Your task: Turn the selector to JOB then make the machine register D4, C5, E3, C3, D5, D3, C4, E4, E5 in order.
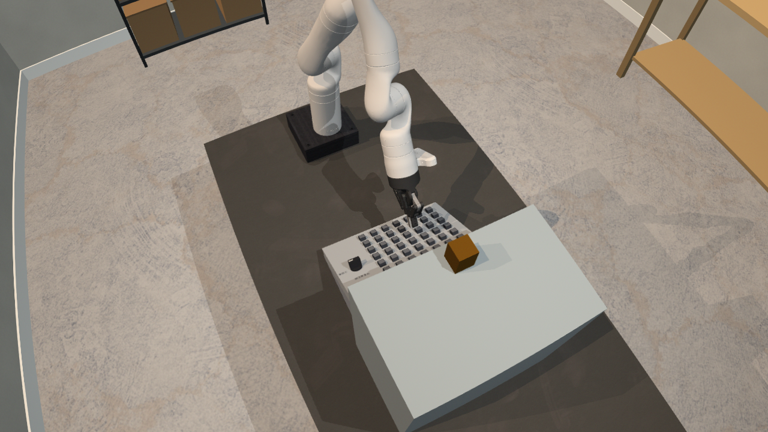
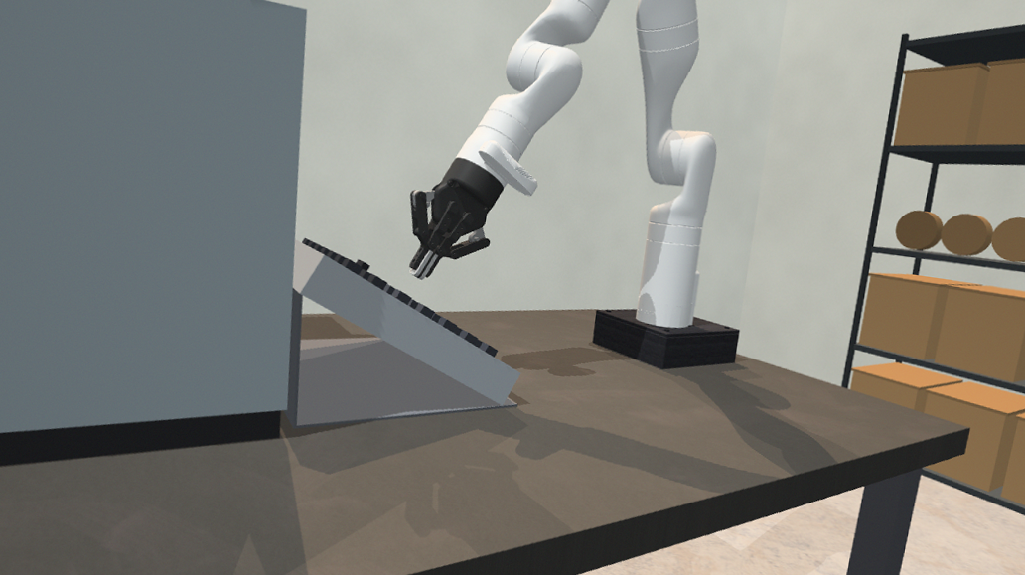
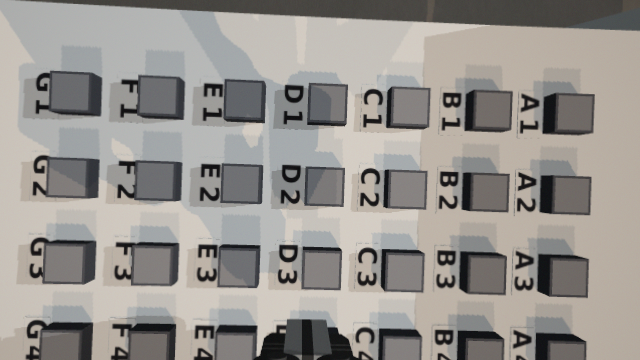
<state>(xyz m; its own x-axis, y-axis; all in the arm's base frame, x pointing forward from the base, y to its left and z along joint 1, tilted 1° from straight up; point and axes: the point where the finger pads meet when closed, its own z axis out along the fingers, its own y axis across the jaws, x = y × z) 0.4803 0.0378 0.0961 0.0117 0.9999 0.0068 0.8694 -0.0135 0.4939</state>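
My hand is 6 cm to the right of the key E2 and 6 cm above it. Round my hand: key E1 (9 cm to the left, 6 cm below); key D1 (3 cm ahead, 9 cm to the left, 4 cm below); sloped keypad panel (6 cm ahead, 6 cm to the right, 8 cm below).
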